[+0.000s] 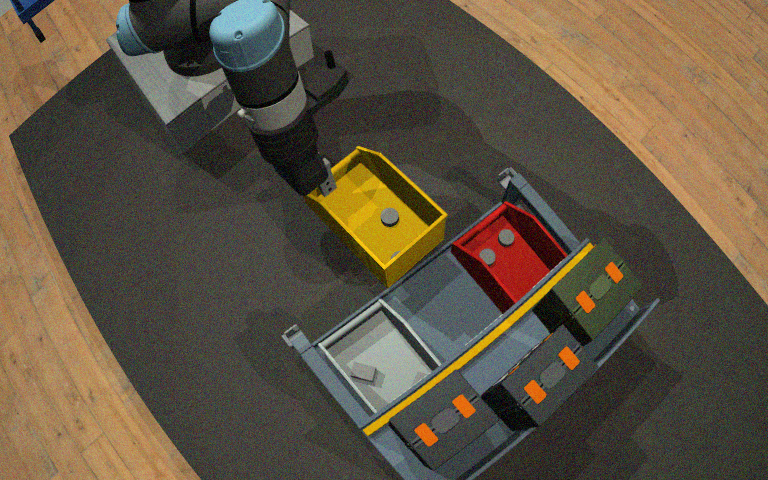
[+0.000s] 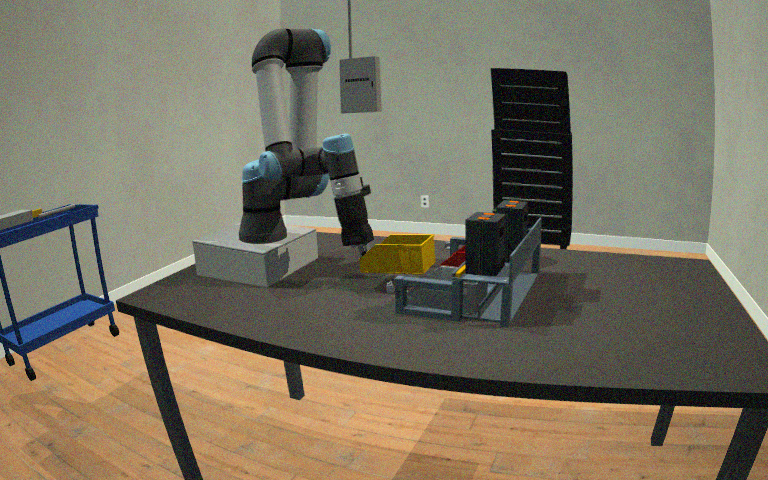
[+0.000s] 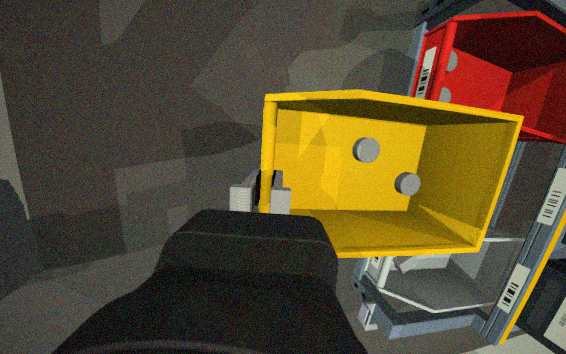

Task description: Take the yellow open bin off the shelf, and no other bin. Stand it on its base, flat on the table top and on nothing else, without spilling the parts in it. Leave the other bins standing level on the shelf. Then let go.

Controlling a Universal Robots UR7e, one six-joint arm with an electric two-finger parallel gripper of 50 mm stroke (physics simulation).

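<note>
The yellow open bin hangs roughly level, with its underside seemingly a little above the table top, in front of the shelf. My gripper is shut on its low front lip. Two grey discs lie on its floor. The bin's rear end is close to the shelf's front rail. The red bin and the pale grey bin sit on the shelf, with a gap between them.
Two black cases and a green case stand behind the shelf's yellow strip. The robot's grey base block is on the other side of the yellow bin. A blue cart stands beside the table.
</note>
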